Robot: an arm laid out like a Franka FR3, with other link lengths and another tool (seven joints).
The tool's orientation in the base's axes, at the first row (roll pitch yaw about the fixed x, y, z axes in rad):
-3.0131 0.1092 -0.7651
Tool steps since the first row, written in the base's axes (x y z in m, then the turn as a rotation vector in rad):
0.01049 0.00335 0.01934 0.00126 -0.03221 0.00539
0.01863 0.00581 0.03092 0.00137 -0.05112 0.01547
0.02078 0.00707 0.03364 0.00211 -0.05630 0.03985
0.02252 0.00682 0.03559 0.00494 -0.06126 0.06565
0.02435 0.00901 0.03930 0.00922 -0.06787 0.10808
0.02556 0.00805 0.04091 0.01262 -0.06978 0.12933
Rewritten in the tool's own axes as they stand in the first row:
0.00311 -0.01214 -0.01839 0.02249 0.02117 -0.01069
0.00599 -0.02102 -0.02931 0.03449 0.03315 -0.02379
0.00637 -0.02376 -0.03176 0.03593 0.03318 -0.04868
0.00757 -0.02504 -0.03370 0.03856 0.03143 -0.07492
0.00697 -0.02834 -0.03697 0.04156 0.02770 -0.11780
0.00833 -0.02871 -0.03871 0.04300 0.02397 -0.13904

